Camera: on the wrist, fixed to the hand. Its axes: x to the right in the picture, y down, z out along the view.
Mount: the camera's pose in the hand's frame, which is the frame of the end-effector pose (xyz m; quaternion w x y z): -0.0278 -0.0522 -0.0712 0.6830 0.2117 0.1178 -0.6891
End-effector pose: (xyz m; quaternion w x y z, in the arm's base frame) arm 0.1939 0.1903 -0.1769 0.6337 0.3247 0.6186 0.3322
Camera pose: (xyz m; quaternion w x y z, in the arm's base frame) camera 0.1233 0.1378 -0.2057 0.5201 -0.1095 0.7912 -0.3025
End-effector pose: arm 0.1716 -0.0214 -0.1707 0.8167 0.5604 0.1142 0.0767
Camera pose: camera 0.1253 0.0167 -0.2412 0.4786 0.4679 0.5766 -0.4686
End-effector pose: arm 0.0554 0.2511 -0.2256 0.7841 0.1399 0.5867 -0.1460
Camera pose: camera -0.0352 0.2328 -0.2208 0.3362 -0.1256 0.5586 -0.7478
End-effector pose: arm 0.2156 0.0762 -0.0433 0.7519 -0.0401 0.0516 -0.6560
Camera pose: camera 0.1513 0.0972 -0.1065 0.0639 0.1735 -0.0427 -0.9818
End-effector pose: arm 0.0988 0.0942 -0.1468 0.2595 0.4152 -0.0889 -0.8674
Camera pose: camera 0.1482 0.1575 -0.1929 0.4979 -0.5019 -0.0723 0.7035
